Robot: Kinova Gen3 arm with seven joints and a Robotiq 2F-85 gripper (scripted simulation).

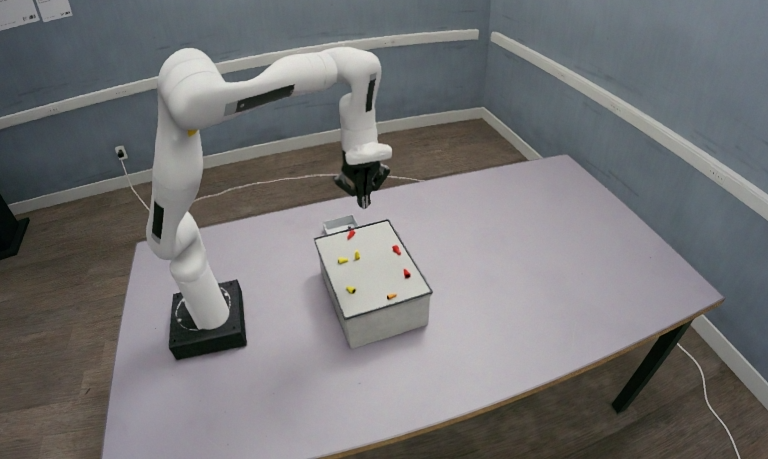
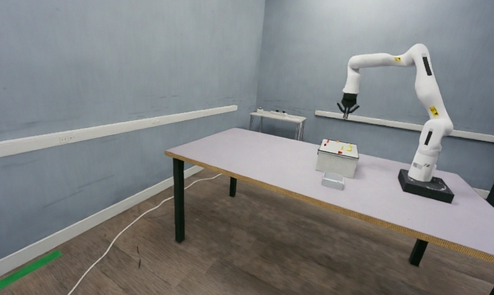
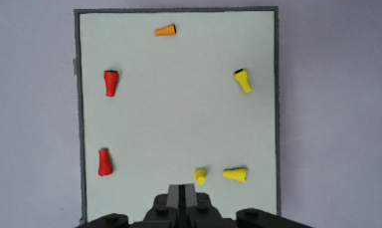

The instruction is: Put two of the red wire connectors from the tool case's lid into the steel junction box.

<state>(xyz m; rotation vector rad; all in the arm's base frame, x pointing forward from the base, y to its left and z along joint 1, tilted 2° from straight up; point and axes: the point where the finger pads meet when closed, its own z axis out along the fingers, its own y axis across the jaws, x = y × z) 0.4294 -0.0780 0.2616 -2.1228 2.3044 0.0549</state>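
My gripper is now 230 mm above the grey tool case. Round my hand: orange connector 130 mm to the right, 190 mm below.
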